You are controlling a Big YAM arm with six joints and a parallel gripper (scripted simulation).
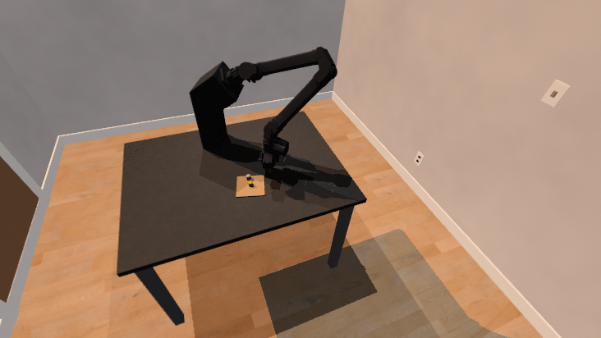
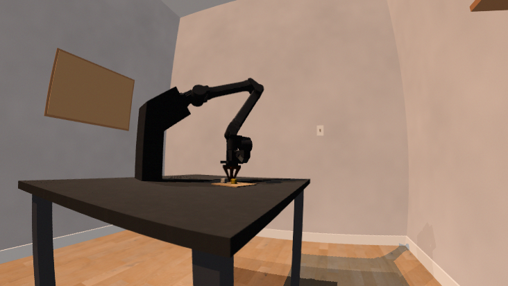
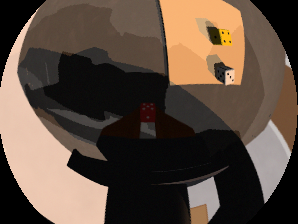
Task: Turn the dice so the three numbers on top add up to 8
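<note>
The red die is right at my hand. The rest, counted from my hand: yellow die: 11 cm to the right, 9 cm ahead; then tan mat: 11 cm to the right, 9 cm ahead, 1 cm below; then white die: 12 cm to the right, 4 cm ahead.
</note>
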